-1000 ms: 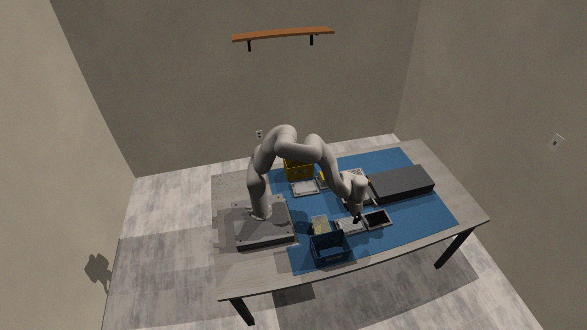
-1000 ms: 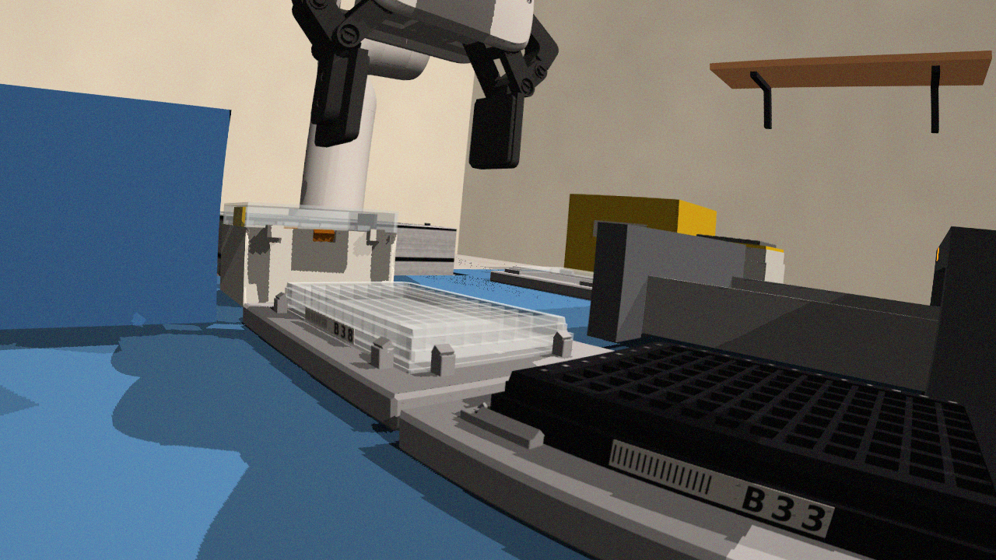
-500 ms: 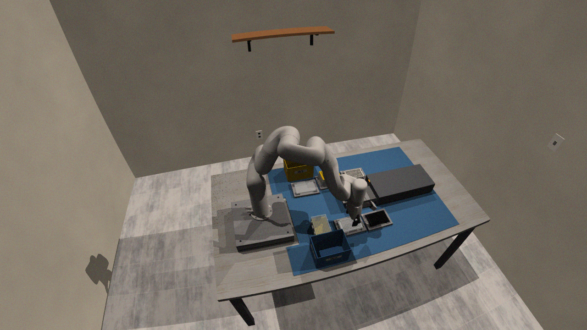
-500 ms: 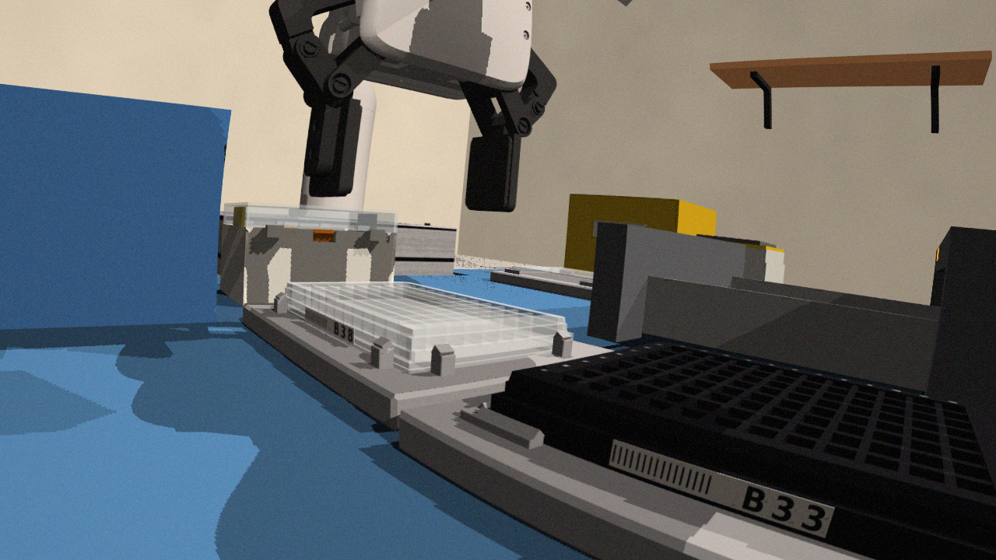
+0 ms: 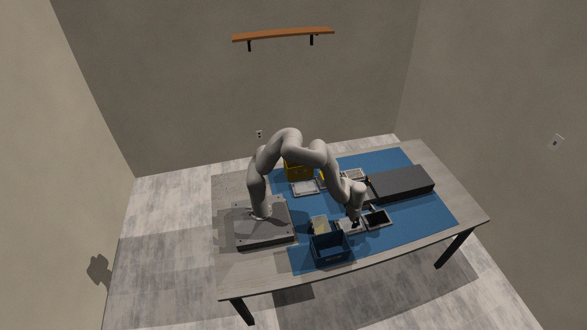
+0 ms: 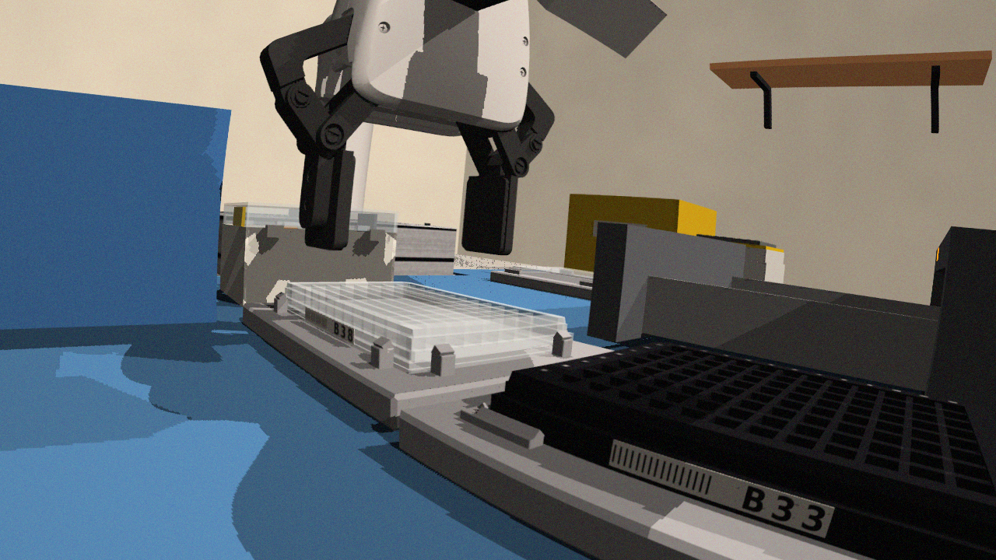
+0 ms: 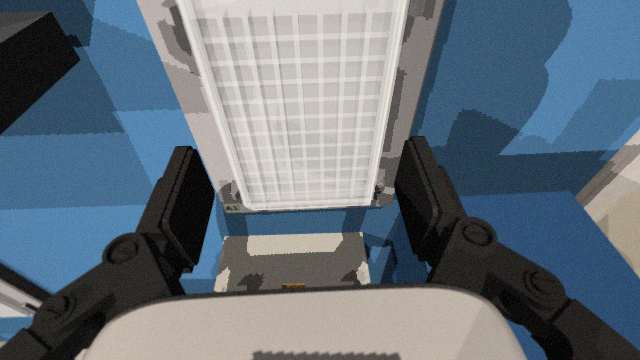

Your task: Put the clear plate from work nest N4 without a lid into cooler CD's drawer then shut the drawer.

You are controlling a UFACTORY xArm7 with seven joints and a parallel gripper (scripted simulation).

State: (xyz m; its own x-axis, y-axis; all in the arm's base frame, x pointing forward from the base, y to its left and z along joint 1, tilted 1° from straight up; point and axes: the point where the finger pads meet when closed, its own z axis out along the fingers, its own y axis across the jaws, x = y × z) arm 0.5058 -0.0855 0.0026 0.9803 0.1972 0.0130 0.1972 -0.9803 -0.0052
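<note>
Now: hand 40 mm above the clear plate. From my hand the other things lie so: grey work nest: 50 mm below; then black plate b33: 170 mm ahead, 30 mm to the left, 40 mm below; then tip box: 170 mm behind, 20 mm to the right, 20 mm below.
</note>
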